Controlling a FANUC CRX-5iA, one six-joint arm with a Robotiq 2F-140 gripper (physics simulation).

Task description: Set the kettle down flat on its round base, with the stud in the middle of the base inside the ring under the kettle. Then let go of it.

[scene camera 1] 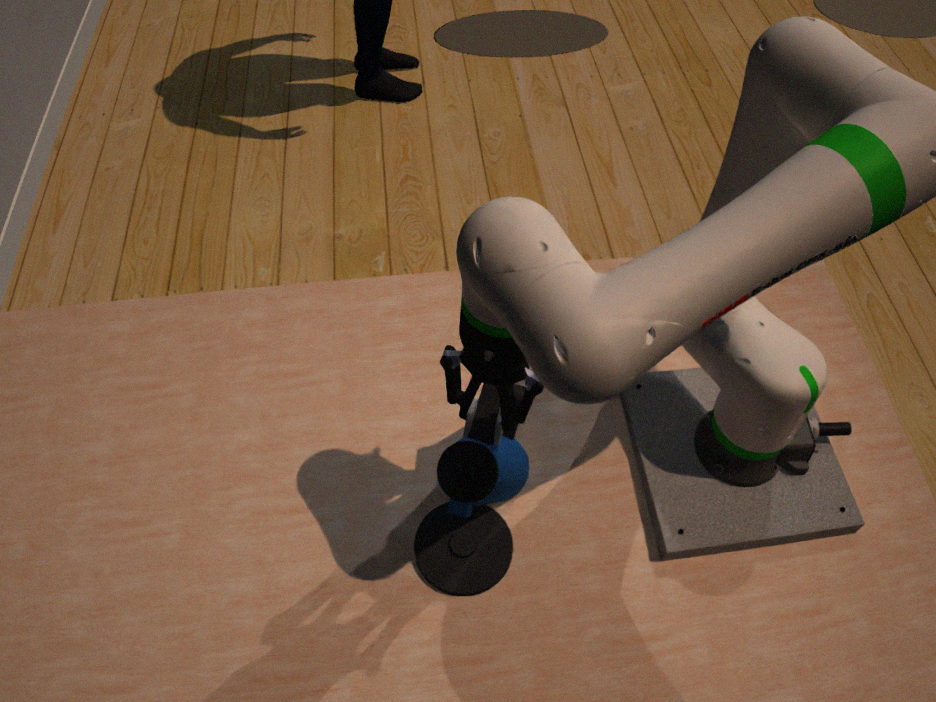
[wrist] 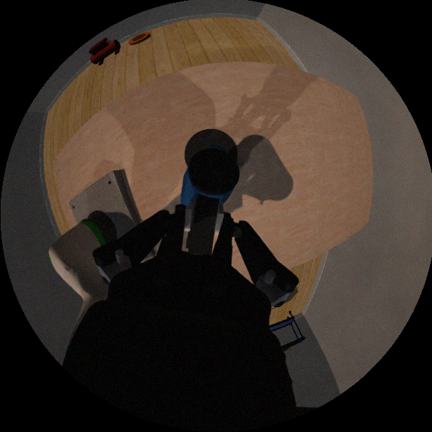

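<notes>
The blue kettle [scene camera 1: 511, 470] [wrist: 189, 192] hangs tilted, with a black round end face [scene camera 1: 467, 470] [wrist: 214, 171] toward scene camera 1; whether this is its lid or underside I cannot tell. A small blue part [scene camera 1: 459, 508] juts from it and overlaps the base's far edge in that view. My gripper [scene camera 1: 489, 421] [wrist: 206, 206] is shut on the kettle's dark and grey handle. The black round base [scene camera 1: 483, 568] [wrist: 198, 142] lies flat on the table, its low stud [scene camera 1: 462, 542] showing in scene camera 1. The kettle appears raised off it. The ring under the kettle cannot be made out.
The robot's grey mounting plate [scene camera 1: 748, 522] [wrist: 100, 192] is bolted on the wooden table [scene camera 1: 189, 392] [wrist: 325, 150], right of the kettle in scene camera 1. A person's legs [scene camera 1: 372, 45] stand on the floor beyond the table. The kettle's shadow falls left of it in scene camera 1.
</notes>
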